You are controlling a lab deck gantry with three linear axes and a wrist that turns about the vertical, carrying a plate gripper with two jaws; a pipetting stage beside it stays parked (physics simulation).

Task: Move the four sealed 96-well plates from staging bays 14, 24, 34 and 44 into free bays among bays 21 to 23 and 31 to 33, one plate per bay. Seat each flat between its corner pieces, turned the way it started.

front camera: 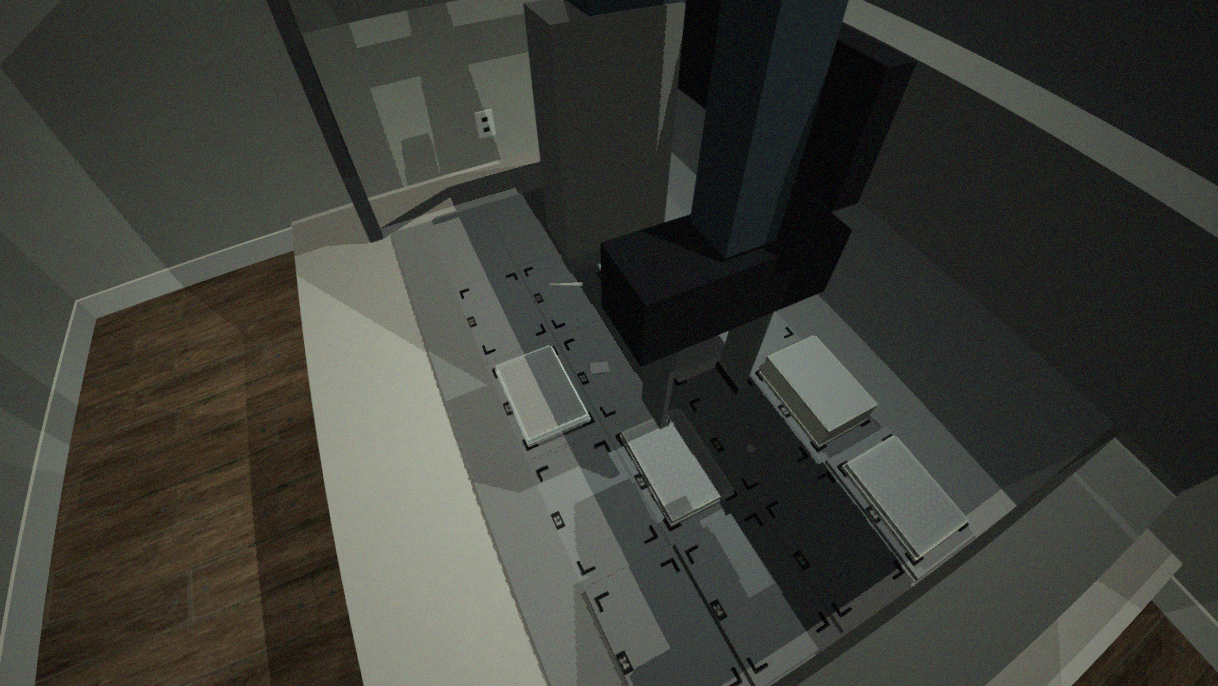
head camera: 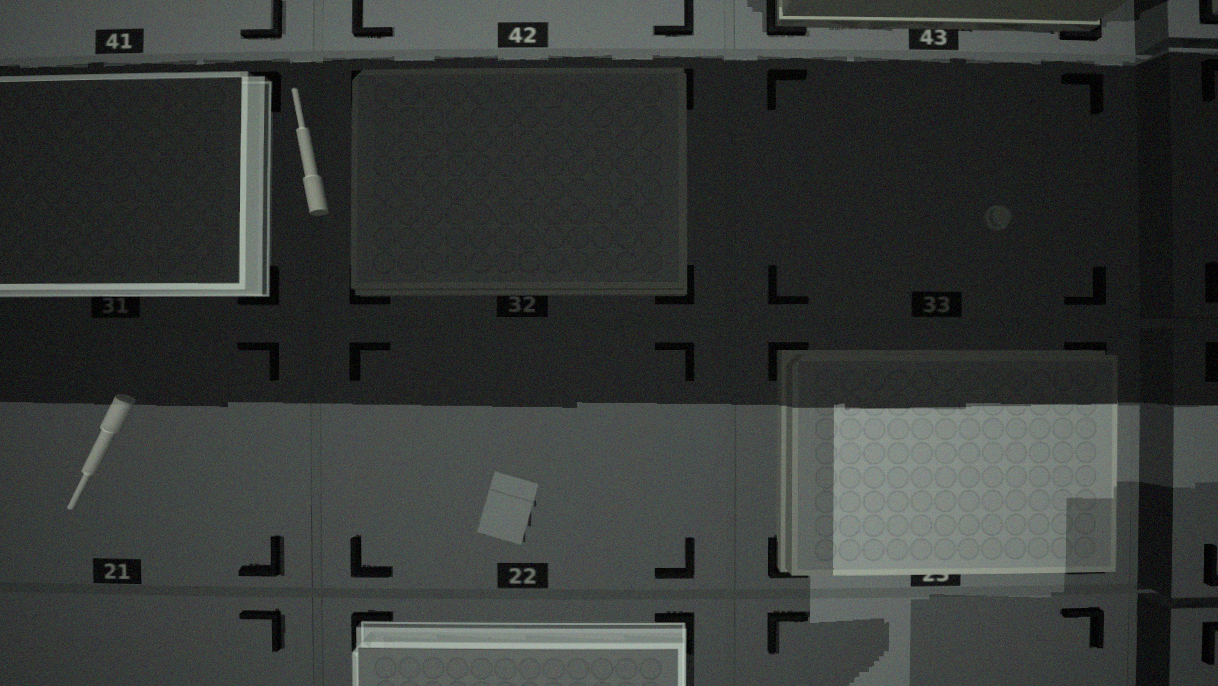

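Where they show: gripper, fingertip midpoint: [front camera: 692, 395]; robot's base, link origin: [front camera: 462, 293].
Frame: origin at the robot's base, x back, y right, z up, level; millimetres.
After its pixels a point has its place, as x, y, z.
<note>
My gripper [front camera: 698, 406] @(-392, -150, 160) is open and empty, its jaws spread above the middle of the deck behind bay 23's plate; it does not show in the head view. A plate [front camera: 907, 494] @(-559, -361, 29) sits in bay 44. Another plate [front camera: 673, 472] @(-404, -139, 14) [head camera: 946, 477] @(-388, -146, 14) lies flat in bay 23, and a plate [front camera: 700, 356] @(-275, -258, 14) [head camera: 519, 183] @(-229, -255, 14) lies flat in bay 32, mostly hidden by the gripper in the front view. A pale-edged plate [head camera: 110, 183] @(-74, -256, 14) occupies bay 31. Bays 24 [front camera: 717, 609] @(-555, -104, 15) and 34 [front camera: 801, 559] @(-555, -211, 15) hold no plate; part of bay 14 is cut off. Bay 33 [head camera: 935, 304] @(-392, -211, 0) holds no plate.
A pale-edged plate [front camera: 542, 394] @(-237, -43, 14) [head camera: 519, 668] @(-229, -75, 14) is in bay 12, a tall box [front camera: 818, 383] @(-394, -356, 42) in bay 43. A small round cap [front camera: 750, 448] @(-417, -244, 4) [head camera: 997, 217] @(-414, -245, 4) lies in bay 33, a card [front camera: 599, 367] @(-222, -131, 1) [head camera: 507, 507] @(-222, -131, 1) in bay 22. One stick [head camera: 100, 451] @(-62, -153, 5) lies in bay 21, another stick [head camera: 308, 153] @(-145, -269, 5) between bays 31 and 32.
</note>
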